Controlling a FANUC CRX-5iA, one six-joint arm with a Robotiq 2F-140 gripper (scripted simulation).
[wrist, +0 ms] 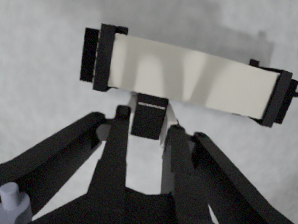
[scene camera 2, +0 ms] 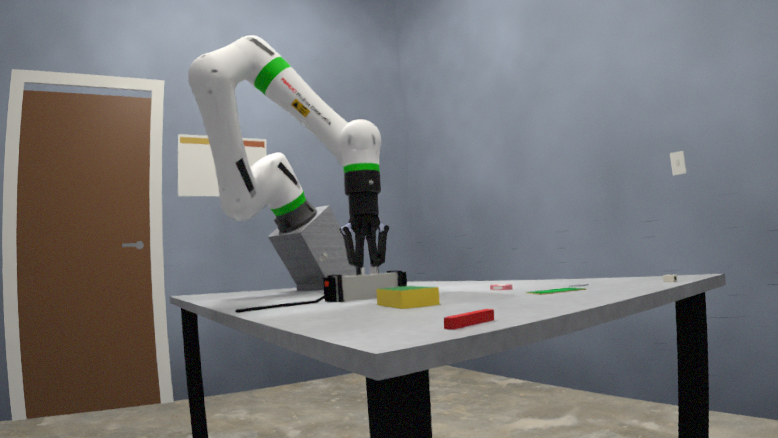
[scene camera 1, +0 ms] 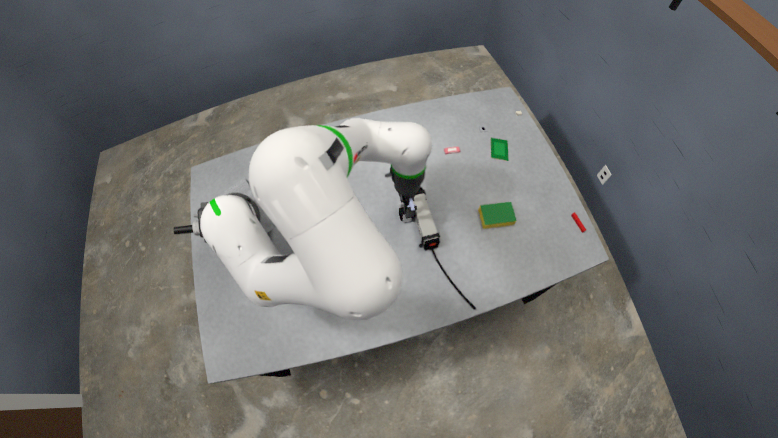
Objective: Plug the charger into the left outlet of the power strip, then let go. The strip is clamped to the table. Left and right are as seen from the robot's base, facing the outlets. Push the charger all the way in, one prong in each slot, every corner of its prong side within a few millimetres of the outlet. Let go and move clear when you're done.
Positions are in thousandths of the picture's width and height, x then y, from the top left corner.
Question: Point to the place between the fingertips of my gripper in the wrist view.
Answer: At 502, 489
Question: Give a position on a black charger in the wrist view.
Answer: At 505, 493
